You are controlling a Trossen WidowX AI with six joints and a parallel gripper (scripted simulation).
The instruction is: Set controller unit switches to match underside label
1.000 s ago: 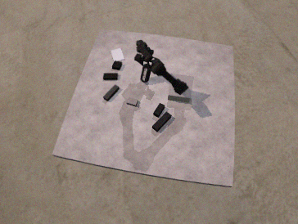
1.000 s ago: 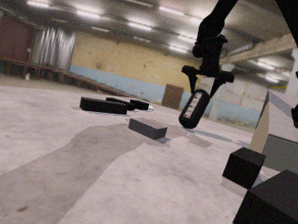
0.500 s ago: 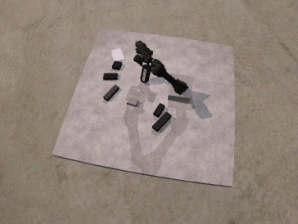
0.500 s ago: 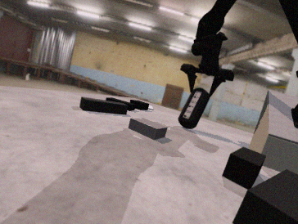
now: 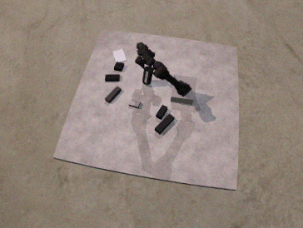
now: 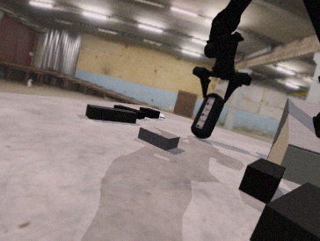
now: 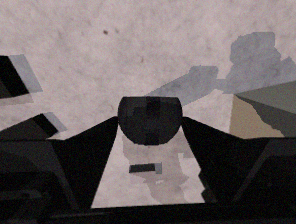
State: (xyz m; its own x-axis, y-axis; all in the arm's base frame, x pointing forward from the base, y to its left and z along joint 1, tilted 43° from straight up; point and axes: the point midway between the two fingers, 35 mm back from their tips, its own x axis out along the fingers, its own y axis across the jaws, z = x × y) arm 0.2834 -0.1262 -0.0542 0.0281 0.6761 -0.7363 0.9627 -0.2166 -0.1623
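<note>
The grey block lies 70 mm ahead of my gripper tip, 240 mm to the left of it and 120 mm below it. Round my gripper tip: white sheet (290 mm ahead, 230 mm to the right, 130 mm below); long bar (250 mm ahead, 180 mm to the left, 120 mm below).
</note>
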